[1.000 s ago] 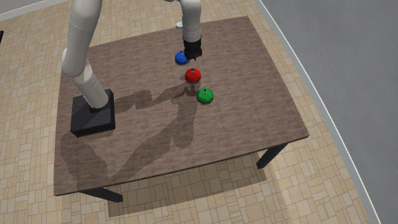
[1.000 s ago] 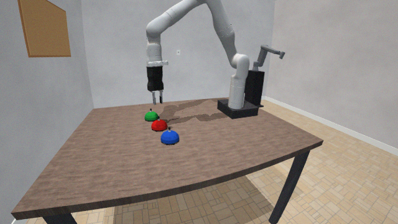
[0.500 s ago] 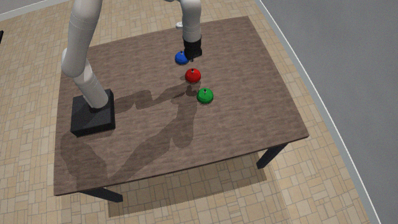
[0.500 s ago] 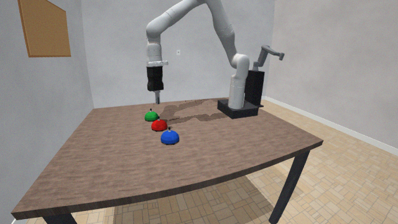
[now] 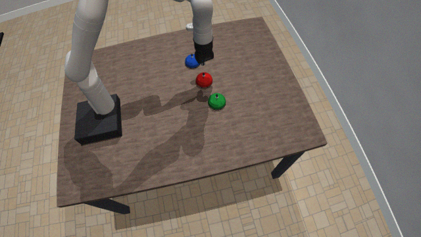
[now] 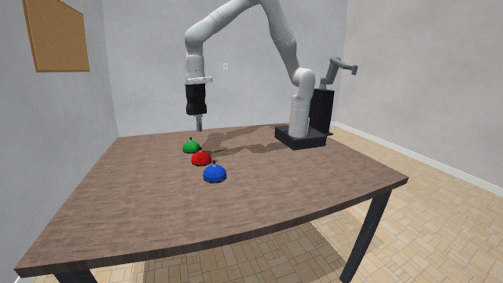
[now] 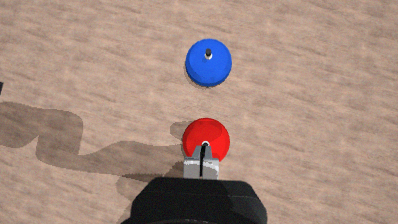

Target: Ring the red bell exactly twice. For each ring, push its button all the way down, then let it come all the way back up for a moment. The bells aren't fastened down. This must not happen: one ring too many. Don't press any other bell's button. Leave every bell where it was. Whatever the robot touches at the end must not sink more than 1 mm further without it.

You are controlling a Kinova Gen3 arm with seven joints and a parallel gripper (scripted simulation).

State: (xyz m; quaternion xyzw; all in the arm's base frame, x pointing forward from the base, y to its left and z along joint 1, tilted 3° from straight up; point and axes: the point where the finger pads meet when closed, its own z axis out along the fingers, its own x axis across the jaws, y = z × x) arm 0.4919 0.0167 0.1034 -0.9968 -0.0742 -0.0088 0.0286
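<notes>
The red bell lies 110 mm below my hand. Round my hand: green bell 20 mm ahead, 140 mm to the right, 110 mm below; then blue bell 20 mm behind, 140 mm to the left, 110 mm below.
</notes>
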